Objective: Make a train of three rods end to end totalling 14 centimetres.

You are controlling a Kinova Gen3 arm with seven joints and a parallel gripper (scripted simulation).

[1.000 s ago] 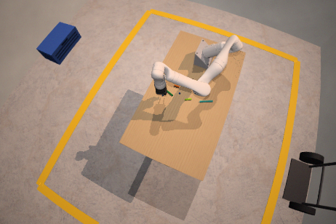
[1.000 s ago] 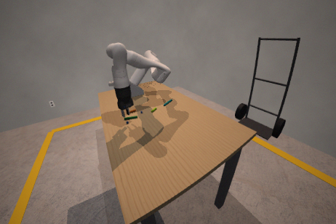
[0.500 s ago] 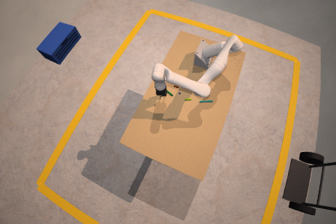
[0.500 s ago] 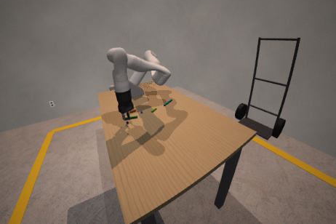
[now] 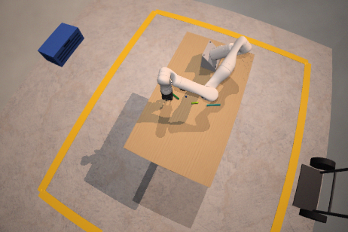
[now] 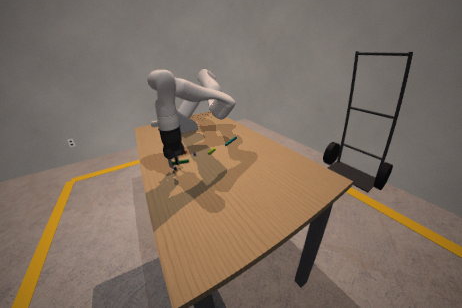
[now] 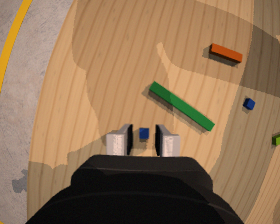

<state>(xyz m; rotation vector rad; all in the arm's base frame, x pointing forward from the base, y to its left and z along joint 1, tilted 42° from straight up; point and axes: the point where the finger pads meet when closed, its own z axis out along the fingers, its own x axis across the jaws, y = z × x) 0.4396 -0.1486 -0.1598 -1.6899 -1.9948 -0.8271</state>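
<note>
Now: hand 40 mm past the green rod, 30 mm to the right of it and 30 mm above it. Round my hand: orange rod (110 mm behind, 70 mm to the left, 30 mm below); lime rod (30 mm behind, 190 mm to the left, 30 mm below); turquoise rod (60 mm behind, 330 mm to the left, 30 mm below).
</note>
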